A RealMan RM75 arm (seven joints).
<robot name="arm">
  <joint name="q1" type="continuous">
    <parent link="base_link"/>
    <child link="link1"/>
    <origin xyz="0 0 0.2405"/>
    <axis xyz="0 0 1"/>
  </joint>
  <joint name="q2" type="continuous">
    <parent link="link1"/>
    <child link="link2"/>
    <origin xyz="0 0 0" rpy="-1.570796 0 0"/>
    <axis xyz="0 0 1"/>
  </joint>
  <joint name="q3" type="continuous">
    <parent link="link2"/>
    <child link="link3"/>
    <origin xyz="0 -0.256 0" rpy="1.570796 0 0"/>
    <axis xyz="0 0 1"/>
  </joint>
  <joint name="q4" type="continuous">
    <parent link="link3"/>
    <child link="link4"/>
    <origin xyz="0 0 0" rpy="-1.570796 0 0"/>
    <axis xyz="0 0 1"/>
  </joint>
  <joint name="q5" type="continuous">
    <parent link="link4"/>
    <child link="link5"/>
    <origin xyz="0 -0.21 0" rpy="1.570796 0 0"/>
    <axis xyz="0 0 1"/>
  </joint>
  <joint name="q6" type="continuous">
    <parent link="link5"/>
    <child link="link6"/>
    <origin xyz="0 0 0" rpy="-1.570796 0 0"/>
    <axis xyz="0 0 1"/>
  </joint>
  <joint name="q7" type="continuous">
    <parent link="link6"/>
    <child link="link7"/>
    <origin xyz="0 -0.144 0" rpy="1.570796 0 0"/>
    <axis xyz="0 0 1"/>
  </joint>
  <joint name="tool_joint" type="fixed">
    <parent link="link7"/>
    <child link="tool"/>
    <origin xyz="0 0 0"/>
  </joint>
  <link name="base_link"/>
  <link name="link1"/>
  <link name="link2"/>
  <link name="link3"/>
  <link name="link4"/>
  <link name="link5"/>
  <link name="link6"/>
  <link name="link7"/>
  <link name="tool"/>
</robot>
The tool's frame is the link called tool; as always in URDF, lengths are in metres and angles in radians. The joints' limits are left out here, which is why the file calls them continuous.
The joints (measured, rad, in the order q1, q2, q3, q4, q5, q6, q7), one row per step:
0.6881, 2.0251, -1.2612, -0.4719, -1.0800, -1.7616, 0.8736
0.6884, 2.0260, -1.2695, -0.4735, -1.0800, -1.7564, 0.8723
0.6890, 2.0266, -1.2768, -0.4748, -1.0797, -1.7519, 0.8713
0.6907, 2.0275, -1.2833, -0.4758, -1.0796, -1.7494, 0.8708
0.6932, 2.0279, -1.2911, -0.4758, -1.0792, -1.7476, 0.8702
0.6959, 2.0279, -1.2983, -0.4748, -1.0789, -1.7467, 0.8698
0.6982, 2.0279, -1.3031, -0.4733, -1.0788, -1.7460, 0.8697
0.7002, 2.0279, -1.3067, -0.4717, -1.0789, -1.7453, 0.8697
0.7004, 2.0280, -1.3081, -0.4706, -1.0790, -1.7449, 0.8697
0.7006, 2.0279, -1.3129, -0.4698, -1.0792, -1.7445, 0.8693
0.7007, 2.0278, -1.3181, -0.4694, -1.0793, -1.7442, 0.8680
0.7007, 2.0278, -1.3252, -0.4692, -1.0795, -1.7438, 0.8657
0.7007, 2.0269, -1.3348, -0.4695, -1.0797, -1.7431, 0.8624
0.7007, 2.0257, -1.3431, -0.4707, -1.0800, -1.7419, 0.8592
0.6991, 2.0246, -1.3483, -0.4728, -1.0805, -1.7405, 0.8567
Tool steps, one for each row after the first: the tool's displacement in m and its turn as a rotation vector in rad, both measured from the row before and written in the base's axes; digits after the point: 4 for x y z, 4 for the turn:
-0.0004, -0.0003, -0.0017, -0.0021, -0.0063, 0.0018
-0.0005, -0.0002, -0.0014, -0.0018, -0.0054, 0.0018
-0.0009, -0.0003, -0.0013, -0.0030, -0.0040, 0.0037
-0.0009, -0.0003, -0.0014, -0.0042, -0.0046, 0.0047
-0.0008, -0.0003, -0.0012, -0.0046, -0.0043, 0.0044
-0.0005, -0.0002, -0.0009, -0.0036, -0.0031, 0.0026
-0.0004, -0.0001, -0.0008, -0.0030, -0.0026, 0.0017
0.0001, -0.0001, -0.0004, -0.0014, -0.0011, -0.0004
0.0001, -0.0005, -0.0008, -0.0032, -0.0033, 0.0016
0.0001, -0.0005, -0.0008, -0.0025, -0.0033, 0.0025
0.0000, -0.0008, -0.0011, -0.0029, -0.0045, 0.0039
0.0001, -0.0009, -0.0012, -0.0028, -0.0066, 0.0058
0.0001, -0.0006, -0.0009, -0.0012, -0.0063, 0.0056
0.0005, -0.0004, -0.0004, 0.0007, -0.0046, 0.0030

